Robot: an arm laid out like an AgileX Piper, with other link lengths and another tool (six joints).
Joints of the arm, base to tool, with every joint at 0 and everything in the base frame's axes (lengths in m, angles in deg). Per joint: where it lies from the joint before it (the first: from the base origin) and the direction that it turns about. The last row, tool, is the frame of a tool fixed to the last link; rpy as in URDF.
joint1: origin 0 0 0.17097 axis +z
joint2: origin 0 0 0 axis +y
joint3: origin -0.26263 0 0.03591 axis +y
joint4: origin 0.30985 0 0.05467 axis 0.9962 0 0.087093
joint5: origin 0 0 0 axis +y
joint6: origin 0.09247 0 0.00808 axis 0.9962 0 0.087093
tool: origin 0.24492 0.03 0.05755 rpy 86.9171 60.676 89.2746
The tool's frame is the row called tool.
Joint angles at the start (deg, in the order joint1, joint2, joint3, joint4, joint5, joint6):
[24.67 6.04 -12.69 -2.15 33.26 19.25]
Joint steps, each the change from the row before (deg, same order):
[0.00 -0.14 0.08 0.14 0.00 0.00]
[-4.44 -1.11 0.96 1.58 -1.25 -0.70]
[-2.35 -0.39 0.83 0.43 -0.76 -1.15]
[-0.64 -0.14 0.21 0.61 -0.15 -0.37]
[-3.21 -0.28 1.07 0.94 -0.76 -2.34]
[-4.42 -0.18 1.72 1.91 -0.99 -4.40]
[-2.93 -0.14 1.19 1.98 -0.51 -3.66]
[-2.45 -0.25 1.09 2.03 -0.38 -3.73]
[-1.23 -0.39 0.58 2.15 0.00 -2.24]
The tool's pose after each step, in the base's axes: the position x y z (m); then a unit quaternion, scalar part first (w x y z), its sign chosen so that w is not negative. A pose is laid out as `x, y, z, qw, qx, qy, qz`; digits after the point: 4 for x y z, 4 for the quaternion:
0.3388, 0.1679, 0.2389, 0.4322, 0.1538, 0.8257, 0.3283
0.3495, 0.1458, 0.2431, 0.4480, 0.1838, 0.8125, 0.3246
0.3552, 0.1333, 0.2407, 0.4577, 0.1935, 0.8089, 0.3144
0.3561, 0.1311, 0.2402, 0.4583, 0.1973, 0.8075, 0.3147
0.3625, 0.1149, 0.2343, 0.4689, 0.2073, 0.8054, 0.2975
0.3695, 0.0940, 0.2215, 0.4797, 0.2163, 0.8062, 0.2705
0.3728, 0.0818, 0.2121, 0.4844, 0.2202, 0.8078, 0.2537
0.3747, 0.0726, 0.2039, 0.4883, 0.2205, 0.8097, 0.2392
0.3748, 0.0708, 0.2009, 0.4883, 0.2219, 0.8095, 0.2388

